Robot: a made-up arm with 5 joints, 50 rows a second.
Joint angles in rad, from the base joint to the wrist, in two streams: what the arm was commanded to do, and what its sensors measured. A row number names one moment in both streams.
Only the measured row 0 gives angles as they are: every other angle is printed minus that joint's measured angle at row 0.
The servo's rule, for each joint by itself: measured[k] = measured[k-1] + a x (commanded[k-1-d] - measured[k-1]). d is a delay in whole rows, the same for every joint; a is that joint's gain. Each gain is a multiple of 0.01, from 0.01 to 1. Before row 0 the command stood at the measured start. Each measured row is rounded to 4 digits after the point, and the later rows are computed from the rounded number. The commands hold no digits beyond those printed.
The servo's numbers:
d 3
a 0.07 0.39 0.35 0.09 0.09
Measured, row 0:
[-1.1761, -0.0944, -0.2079, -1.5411, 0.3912]
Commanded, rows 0 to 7:
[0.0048, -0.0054, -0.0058, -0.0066, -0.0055]
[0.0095, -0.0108, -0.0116, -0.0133, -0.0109]
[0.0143, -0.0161, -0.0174, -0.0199, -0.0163]
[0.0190, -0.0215, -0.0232, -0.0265, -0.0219]
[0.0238, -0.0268, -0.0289, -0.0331, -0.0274]
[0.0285, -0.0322, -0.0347, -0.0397, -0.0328]
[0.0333, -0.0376, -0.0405, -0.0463, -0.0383]
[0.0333, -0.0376, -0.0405, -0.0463, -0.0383]
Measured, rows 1 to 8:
[0.0000, 0.0000, 0.0000, 0.0000, 0.0000]
[0.0000, 0.0000, 0.0000, 0.0000, 0.0000]
[0.0000, 0.0000, 0.0000, 0.0000, 0.0000]
[0.0003, -0.0021, -0.0020, -0.0006, -0.0005]
[0.0009, -0.0055, -0.0054, -0.0017, -0.0014]
[0.0018, -0.0096, -0.0096, -0.0033, -0.0027]
[0.0030, -0.0142, -0.0144, -0.0054, -0.0044]
[0.0045, -0.0191, -0.0195, -0.0079, -0.0065]

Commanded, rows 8 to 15:
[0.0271, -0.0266, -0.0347, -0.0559, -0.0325]
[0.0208, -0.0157, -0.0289, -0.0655, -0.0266]
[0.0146, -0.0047, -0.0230, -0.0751, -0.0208]
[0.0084, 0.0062, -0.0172, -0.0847, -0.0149]
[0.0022, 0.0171, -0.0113, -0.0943, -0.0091]
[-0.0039, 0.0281, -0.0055, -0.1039, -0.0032]
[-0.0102, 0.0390, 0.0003, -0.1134, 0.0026]
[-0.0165, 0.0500, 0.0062, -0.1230, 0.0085]
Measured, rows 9 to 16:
[0.0062, -0.0242, -0.0248, -0.0108, -0.0089]
[0.0081, -0.0294, -0.0303, -0.0140, -0.0115]
[0.0099, -0.0326, -0.0339, -0.0169, -0.0139]
[0.0111, -0.0303, -0.0342, -0.0204, -0.0156]
[0.0118, -0.0246, -0.0323, -0.0245, -0.0166]
[0.0120, -0.0168, -0.0290, -0.0291, -0.0170]
[0.0117, -0.0078, -0.0249, -0.0341, -0.0168]
[0.0110, 0.0019, -0.0201, -0.0395, -0.0161]

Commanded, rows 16 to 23:
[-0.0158, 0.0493, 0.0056, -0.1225, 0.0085]
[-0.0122, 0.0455, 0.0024, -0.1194, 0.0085]
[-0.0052, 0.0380, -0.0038, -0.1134, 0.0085]
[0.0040, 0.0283, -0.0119, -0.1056, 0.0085]
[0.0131, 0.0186, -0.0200, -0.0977, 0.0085]
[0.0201, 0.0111, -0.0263, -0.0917, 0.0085]
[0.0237, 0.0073, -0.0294, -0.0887, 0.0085]
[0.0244, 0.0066, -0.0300, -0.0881, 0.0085]
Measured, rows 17 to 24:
[0.0100, 0.0121, -0.0150, -0.0453, -0.0149]
[0.0086, 0.0226, -0.0096, -0.0514, -0.0133]
[0.0068, 0.0333, -0.0041, -0.0578, -0.0113]
[0.0052, 0.0395, -0.0007, -0.0636, -0.0095]
[0.0040, 0.0418, 0.0004, -0.0686, -0.0079]
[0.0034, 0.0403, -0.0011, -0.0726, -0.0064]
[0.0034, 0.0356, -0.0049, -0.0756, -0.0051]
[0.0041, 0.0290, -0.0102, -0.0776, -0.0039]

